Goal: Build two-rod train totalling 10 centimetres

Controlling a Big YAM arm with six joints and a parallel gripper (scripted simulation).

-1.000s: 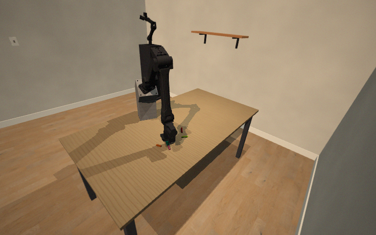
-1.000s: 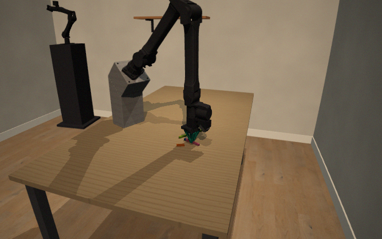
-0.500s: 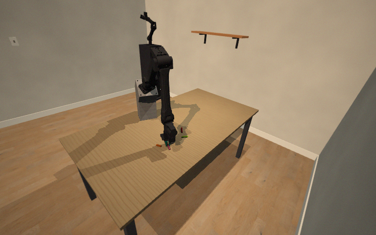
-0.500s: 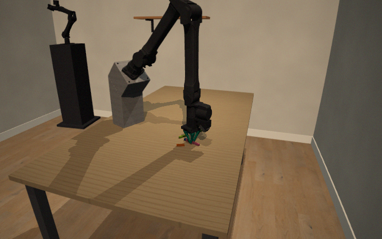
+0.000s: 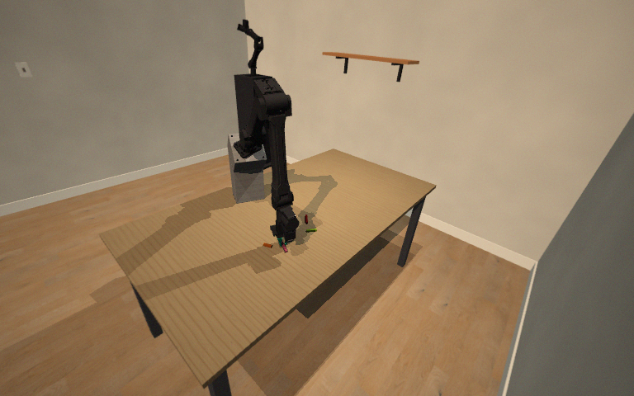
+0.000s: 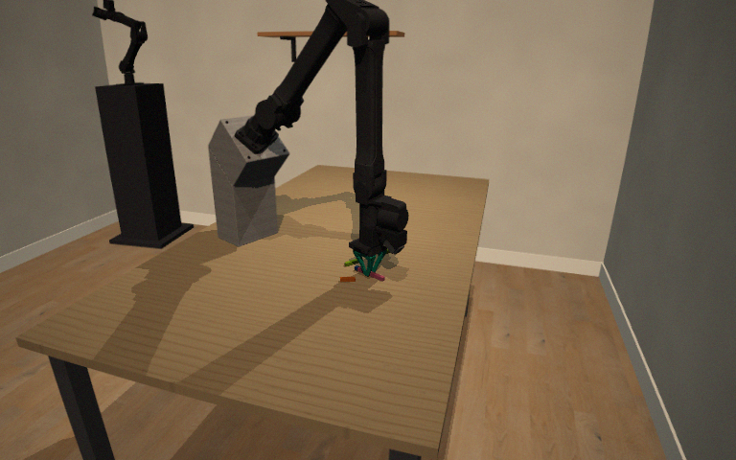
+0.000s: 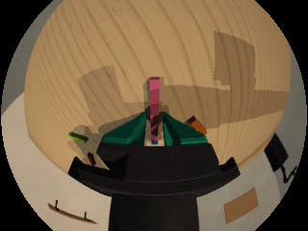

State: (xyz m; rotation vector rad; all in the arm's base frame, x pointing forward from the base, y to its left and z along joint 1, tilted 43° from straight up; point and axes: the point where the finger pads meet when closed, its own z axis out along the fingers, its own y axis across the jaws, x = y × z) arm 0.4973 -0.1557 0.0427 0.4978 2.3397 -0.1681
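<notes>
Now: the pink rod 10 mm below my hand. The rest, counted from my hand: orange rod 50 mm to the right, 50 mm behind, 10 mm below; blue rod 40 mm behind, 20 mm to the left, 10 mm below; red rod 230 mm to the left, 40 mm behind, 10 mm below.
</notes>
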